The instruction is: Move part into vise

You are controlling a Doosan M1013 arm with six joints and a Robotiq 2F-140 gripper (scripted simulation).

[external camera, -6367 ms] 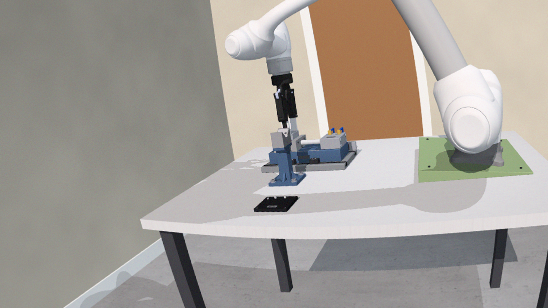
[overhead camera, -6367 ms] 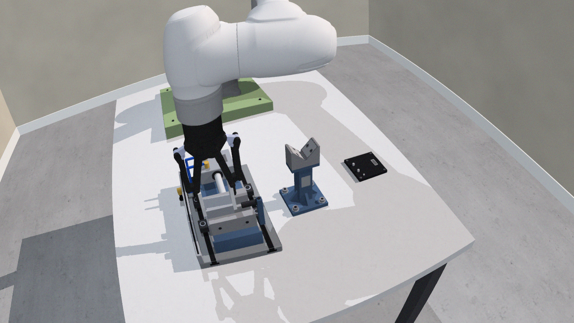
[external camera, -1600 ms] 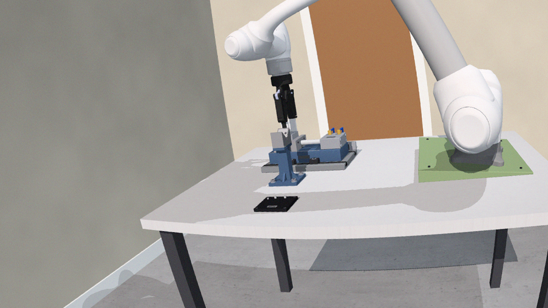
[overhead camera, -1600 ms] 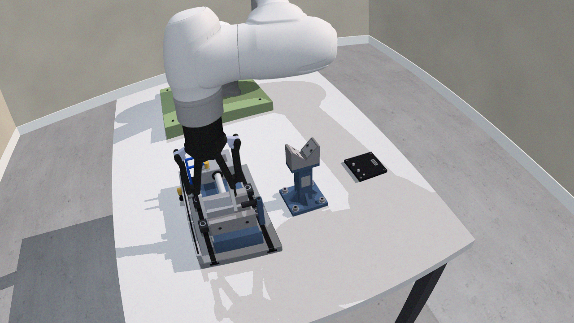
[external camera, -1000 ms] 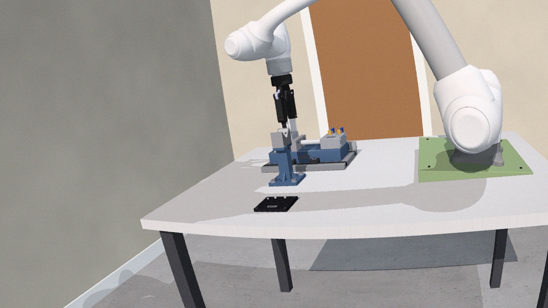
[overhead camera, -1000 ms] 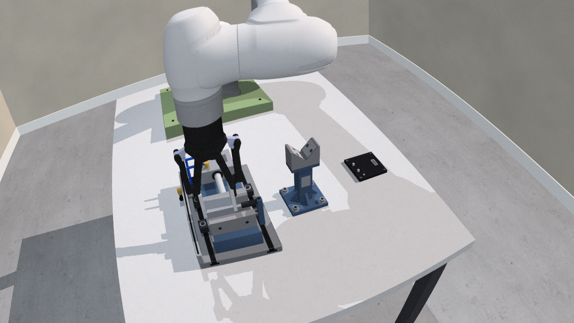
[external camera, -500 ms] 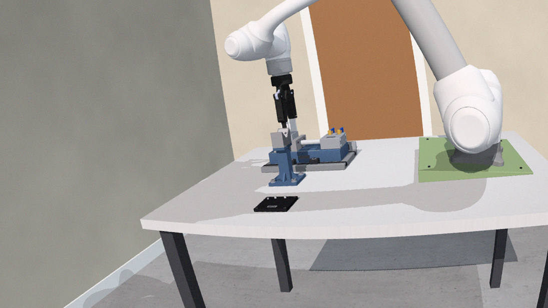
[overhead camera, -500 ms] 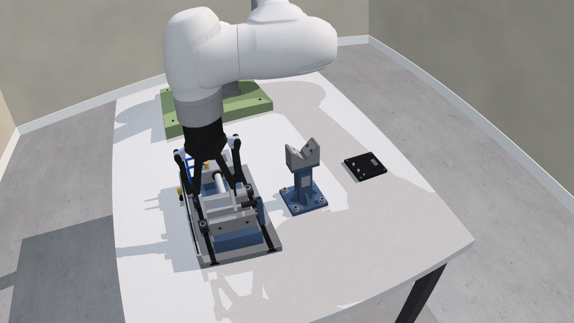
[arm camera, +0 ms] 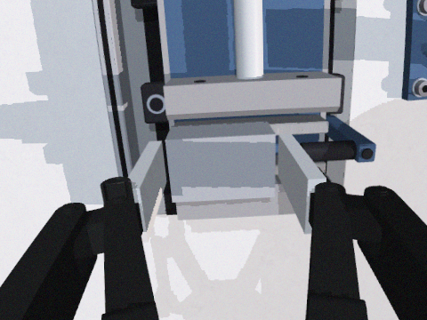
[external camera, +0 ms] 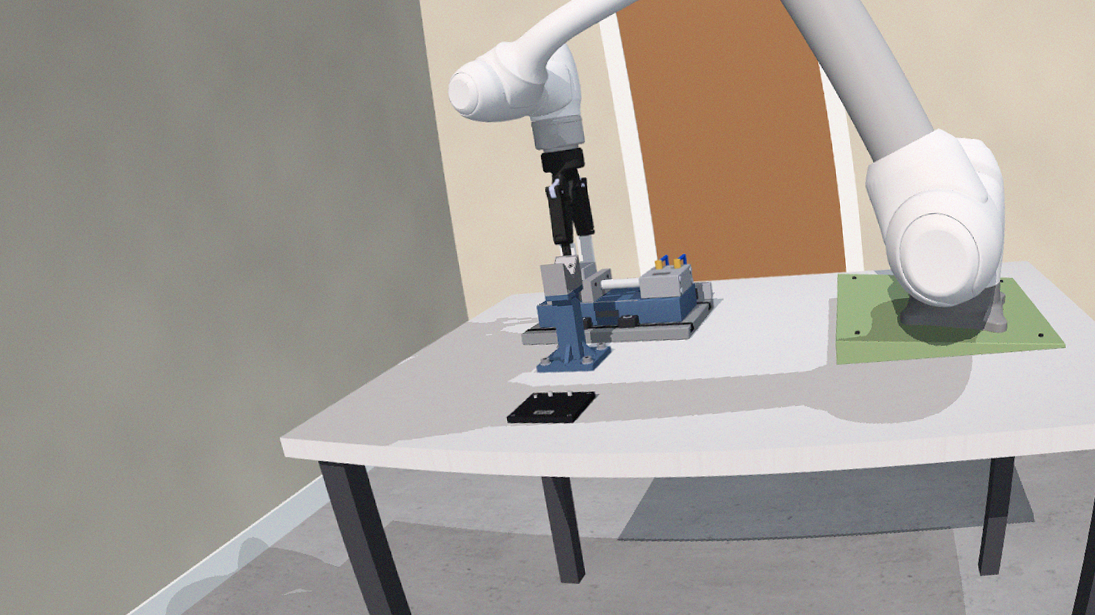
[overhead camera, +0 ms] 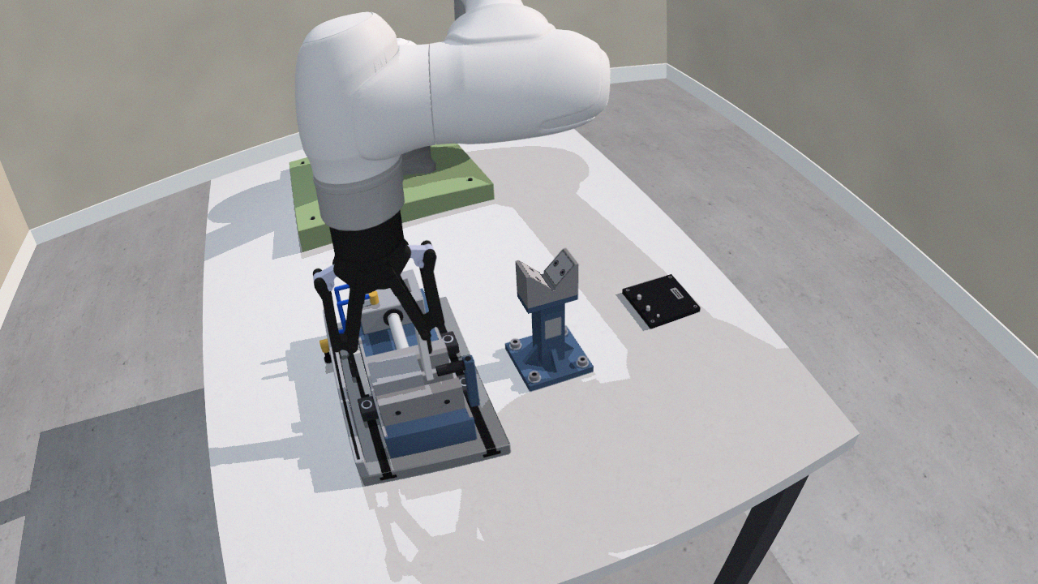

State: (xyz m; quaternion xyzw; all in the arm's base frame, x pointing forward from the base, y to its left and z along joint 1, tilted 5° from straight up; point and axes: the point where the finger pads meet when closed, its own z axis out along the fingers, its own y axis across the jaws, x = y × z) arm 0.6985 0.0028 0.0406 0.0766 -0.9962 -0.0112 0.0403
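Now: hand 30 mm above the part. Also, from my hand: work stop: 10 mm behind, 70 mm to the left, 30 mm below; then fixed jaw: 30 mm ahead, 20 mm to the left, 40 mm below; then moving jaw: 40 mm behind, 10 mm to the left, 40 mm below.
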